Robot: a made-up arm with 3 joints. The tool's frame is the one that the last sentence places.
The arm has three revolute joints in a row. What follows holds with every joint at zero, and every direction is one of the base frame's.
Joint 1 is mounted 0.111 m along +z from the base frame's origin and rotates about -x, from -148.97 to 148.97 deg.
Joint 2 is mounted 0.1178 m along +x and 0.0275 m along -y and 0.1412 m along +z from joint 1 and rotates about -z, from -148.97 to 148.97 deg.
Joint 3 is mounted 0.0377 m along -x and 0.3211 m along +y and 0.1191 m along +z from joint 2 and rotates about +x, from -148.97 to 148.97 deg.
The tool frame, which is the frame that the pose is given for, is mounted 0.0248 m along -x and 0.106 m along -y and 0.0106 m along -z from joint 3; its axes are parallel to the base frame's.
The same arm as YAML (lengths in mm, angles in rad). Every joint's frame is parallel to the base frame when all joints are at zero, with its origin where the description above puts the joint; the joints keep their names.
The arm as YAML. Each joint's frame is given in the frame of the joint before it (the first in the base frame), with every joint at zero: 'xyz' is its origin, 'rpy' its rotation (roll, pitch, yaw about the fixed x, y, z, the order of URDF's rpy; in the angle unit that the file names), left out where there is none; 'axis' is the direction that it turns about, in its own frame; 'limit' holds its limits. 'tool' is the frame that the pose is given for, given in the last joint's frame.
units:
  length: mm
  angle: rad
joints:
  - name: joint 1
    type: revolute
    origin:
      xyz: [0.0, 0.0, 111.0]
    axis: [-1.0, 0.0, 0.0]
    limit:
      lower: -2.6
      upper: 2.6
  - name: joint 2
    type: revolute
    origin:
      xyz: [117.8, -27.5, 141.2]
    axis: [0.0, 0.0, -1.0]
    limit:
      lower: -2.6
      upper: 2.6
  - name: joint 3
    type: revolute
    origin:
      xyz: [-37.7, 321.1, 119.1]
    axis: [1.0, 0.0, 0.0]
    limit:
      lower: -2.6
      upper: 2.6
tool:
  origin:
    xyz: [-24.8, -106.0, -10.6]

